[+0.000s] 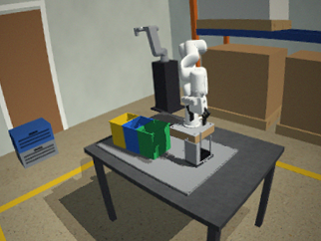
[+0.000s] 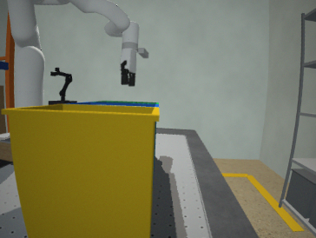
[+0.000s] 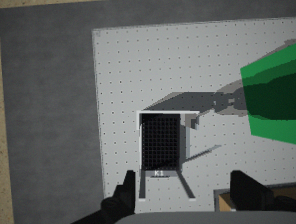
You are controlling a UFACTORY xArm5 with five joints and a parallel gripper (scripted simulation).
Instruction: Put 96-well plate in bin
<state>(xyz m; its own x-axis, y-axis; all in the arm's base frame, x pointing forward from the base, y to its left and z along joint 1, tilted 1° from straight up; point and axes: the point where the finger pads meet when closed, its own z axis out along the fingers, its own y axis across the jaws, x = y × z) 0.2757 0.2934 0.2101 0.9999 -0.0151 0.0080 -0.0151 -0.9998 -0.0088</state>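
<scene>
My hand is 22 cm above the black 96-well plate. From my hand the other things lie so: green bin (10 cm ahead, 28 cm to the right, 17 cm below); yellow bin (14 cm ahead, 54 cm to the right, 17 cm below); blue bin (12 cm ahead, 41 cm to the right, 17 cm below).
</scene>
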